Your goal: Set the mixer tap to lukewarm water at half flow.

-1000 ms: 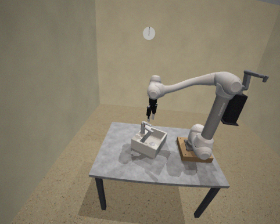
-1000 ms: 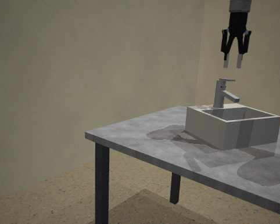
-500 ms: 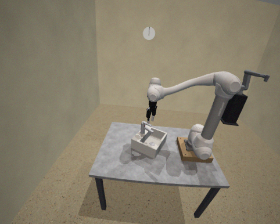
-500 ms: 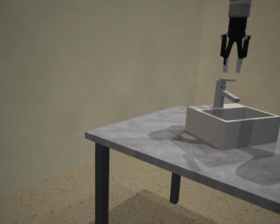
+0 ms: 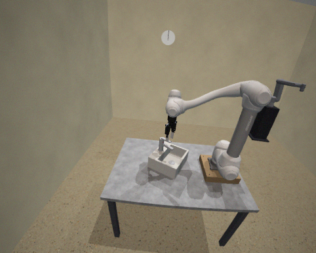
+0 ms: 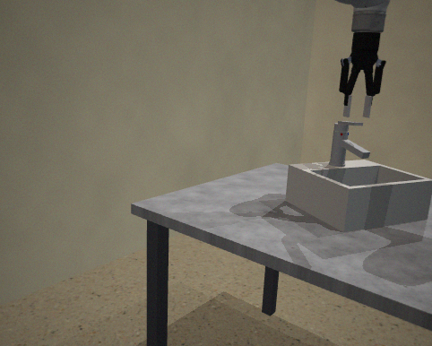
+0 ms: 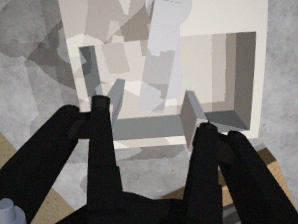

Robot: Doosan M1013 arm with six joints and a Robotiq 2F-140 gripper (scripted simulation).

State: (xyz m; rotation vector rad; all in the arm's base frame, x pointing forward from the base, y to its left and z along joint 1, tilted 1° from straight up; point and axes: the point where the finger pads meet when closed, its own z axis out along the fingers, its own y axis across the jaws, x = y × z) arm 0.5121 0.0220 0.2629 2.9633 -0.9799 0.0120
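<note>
Now: the lever 3 cm ahead of my hand, 2 cm to the right of it and 5 cm below it. From my hand the other things lie so: grey mixer tap (5 cm ahead, 4 cm to the right, 10 cm below); white basin (4 cm behind, 1 cm to the right, 29 cm below).
</note>
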